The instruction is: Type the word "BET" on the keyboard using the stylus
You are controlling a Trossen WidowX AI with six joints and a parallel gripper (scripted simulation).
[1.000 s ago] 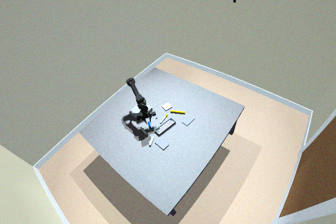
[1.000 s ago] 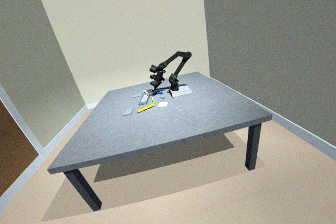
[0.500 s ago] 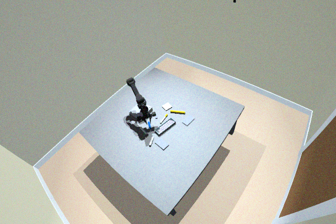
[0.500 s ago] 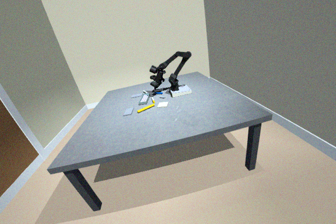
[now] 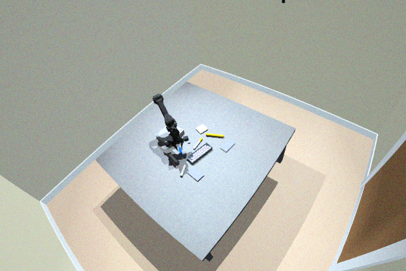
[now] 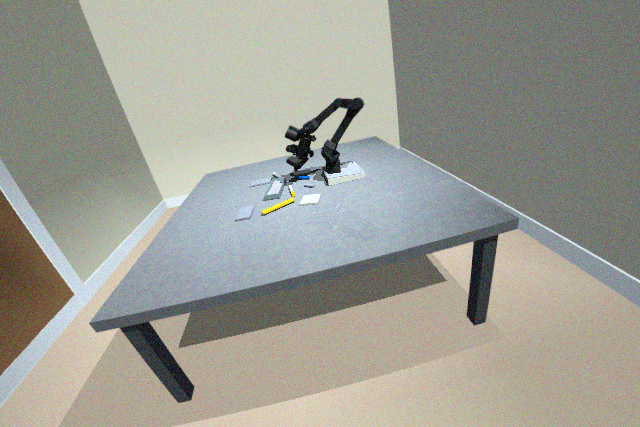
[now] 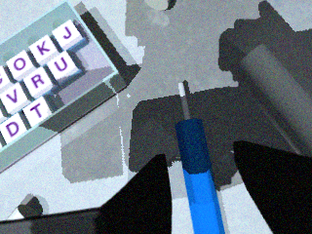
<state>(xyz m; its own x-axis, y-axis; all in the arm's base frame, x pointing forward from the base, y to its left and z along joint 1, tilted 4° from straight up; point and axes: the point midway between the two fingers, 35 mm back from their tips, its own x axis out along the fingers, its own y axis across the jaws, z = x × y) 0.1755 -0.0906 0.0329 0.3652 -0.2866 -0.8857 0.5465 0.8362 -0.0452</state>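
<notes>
Now: gripper tip 4 cm above the stylus, 1 cm to the left of it and 1 cm short of it. Also, from my gripper tip: grey stylus tip: 4 cm below, 4 cm ahead, 3 cm to the right; white pad: 30 cm to the left, 5 cm below, 4 cm behind; yellow marker: 31 cm to the left, 10 cm ahead, 4 cm below.
</notes>
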